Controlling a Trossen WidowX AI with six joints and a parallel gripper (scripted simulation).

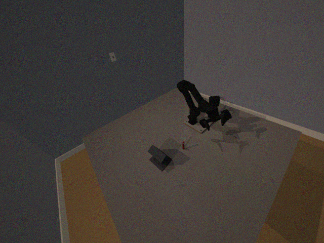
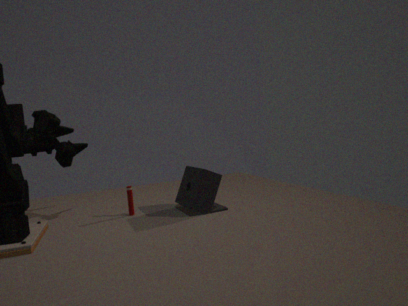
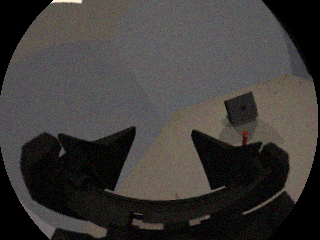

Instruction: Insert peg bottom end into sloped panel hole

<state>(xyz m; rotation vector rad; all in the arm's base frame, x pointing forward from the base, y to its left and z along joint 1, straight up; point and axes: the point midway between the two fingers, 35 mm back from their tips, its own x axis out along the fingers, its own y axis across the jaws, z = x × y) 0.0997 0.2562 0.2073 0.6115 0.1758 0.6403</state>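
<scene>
The red peg is 130 mm ahead of my gripper tip, 130 mm to the right of it and 170 mm below it. Round my gripper tip: dark sloped panel 310 mm ahead, 170 mm to the right, 170 mm below.
</scene>
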